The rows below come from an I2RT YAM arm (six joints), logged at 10 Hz.
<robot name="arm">
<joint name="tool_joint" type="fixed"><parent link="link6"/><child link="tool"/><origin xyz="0 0 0" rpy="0 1.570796 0"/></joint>
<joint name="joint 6" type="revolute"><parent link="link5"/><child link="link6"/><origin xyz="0.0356 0 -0.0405"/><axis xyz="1 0 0"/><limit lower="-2.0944" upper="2.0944"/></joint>
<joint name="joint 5" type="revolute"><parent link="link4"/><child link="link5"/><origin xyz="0.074 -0.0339 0.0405"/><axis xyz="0 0 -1"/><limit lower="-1.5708" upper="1.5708"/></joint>
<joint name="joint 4" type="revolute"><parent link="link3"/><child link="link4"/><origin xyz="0.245 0.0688 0.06"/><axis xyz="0 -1 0"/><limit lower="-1.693" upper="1.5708"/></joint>
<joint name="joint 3" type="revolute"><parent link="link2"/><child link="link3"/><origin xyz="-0.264 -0.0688 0"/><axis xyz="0 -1 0"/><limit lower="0" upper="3.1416"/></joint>
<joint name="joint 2" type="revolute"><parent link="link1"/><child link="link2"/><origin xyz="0.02 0.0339 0.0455"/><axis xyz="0 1 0"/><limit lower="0" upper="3.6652"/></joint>
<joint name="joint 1" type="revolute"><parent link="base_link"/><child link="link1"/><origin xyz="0 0 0.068"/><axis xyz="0 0 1"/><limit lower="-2.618" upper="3.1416"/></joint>
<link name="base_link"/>
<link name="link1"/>
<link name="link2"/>
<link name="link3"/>
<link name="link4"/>
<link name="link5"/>
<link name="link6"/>
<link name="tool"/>
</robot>
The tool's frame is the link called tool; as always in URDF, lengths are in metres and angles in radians.
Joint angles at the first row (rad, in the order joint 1, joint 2, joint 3, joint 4, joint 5, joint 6):
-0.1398, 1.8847, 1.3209, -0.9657, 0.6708, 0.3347
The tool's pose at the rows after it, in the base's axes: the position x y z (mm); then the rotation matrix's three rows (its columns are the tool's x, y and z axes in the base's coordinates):
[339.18, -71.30, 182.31], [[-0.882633, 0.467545, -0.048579], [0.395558, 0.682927, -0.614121], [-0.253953, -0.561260, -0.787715]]
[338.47, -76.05, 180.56], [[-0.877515, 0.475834, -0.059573], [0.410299, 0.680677, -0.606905], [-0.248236, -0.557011, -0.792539]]
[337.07, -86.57, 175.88], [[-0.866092, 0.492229, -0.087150], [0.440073, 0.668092, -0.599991], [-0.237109, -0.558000, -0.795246]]
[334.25, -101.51, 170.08], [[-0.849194, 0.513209, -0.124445], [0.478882, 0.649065, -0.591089], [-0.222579, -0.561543, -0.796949]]
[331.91, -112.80, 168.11], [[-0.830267, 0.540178, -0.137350], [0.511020, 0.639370, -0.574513], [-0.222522, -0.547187, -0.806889]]
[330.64, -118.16, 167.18], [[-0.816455, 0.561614, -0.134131], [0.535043, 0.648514, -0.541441], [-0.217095, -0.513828, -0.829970]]
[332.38, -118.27, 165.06], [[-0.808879, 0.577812, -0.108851], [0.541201, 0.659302, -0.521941], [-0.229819, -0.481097, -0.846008]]
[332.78, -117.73, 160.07], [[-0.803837, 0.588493, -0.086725], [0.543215, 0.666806, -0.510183], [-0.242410, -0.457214, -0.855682]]
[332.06, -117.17, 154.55], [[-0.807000, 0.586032, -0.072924], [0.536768, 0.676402, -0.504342], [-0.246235, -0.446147, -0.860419]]
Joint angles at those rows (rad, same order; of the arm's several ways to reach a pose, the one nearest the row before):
-0.1440, 1.8851, 1.3208, -0.9558, 0.6621, 0.3424
-0.1585, 1.8896, 1.3205, -0.9550, 0.6544, 0.3427
-0.1894, 1.9037, 1.3205, -0.9531, 0.6506, 0.3450
-0.2333, 1.9213, 1.3205, -0.9505, 0.6483, 0.3451
-0.2676, 1.9263, 1.3205, -0.9409, 0.6315, 0.3454
-0.2867, 1.9266, 1.3205, -0.9352, 0.5911, 0.3469
-0.2882, 1.9266, 1.3136, -0.9058, 0.5602, 0.3481
-0.2882, 1.9267, 1.2934, -0.8654, 0.5396, 0.3477
-0.2882, 1.9270, 1.2705, -0.8291, 0.5285, 0.3366

